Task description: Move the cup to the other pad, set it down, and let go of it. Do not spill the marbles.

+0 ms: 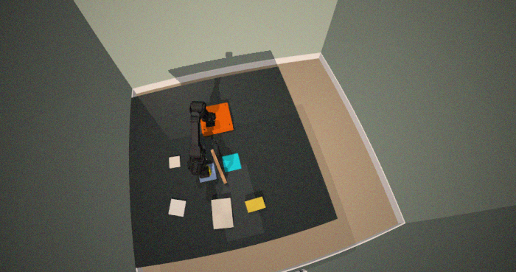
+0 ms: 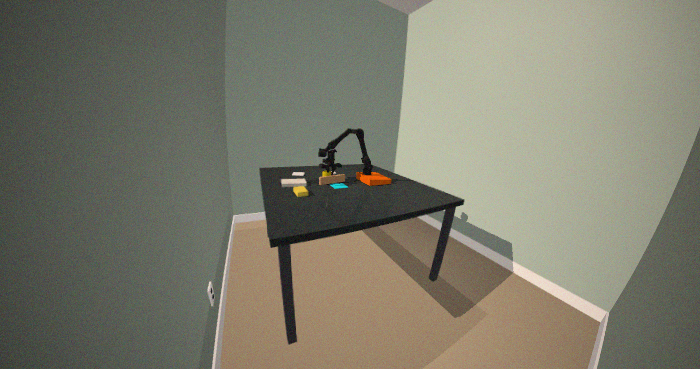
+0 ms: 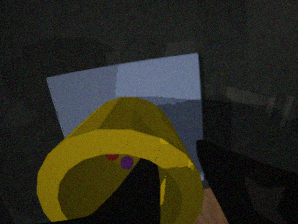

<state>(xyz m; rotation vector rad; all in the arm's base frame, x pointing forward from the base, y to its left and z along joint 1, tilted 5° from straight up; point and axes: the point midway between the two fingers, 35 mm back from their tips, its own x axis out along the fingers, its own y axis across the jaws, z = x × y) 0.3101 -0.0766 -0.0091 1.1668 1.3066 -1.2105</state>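
Now: gripper tip 4 cm short of the red marble, 1 cm to the right of it and 2 cm above it. Also, from my gripper tip: blue pad (3 cm ahead, 4 cm below); then yellow cup (3 cm ahead); then wooden bar (1 cm ahead, 9 cm to the left, 2 cm below).
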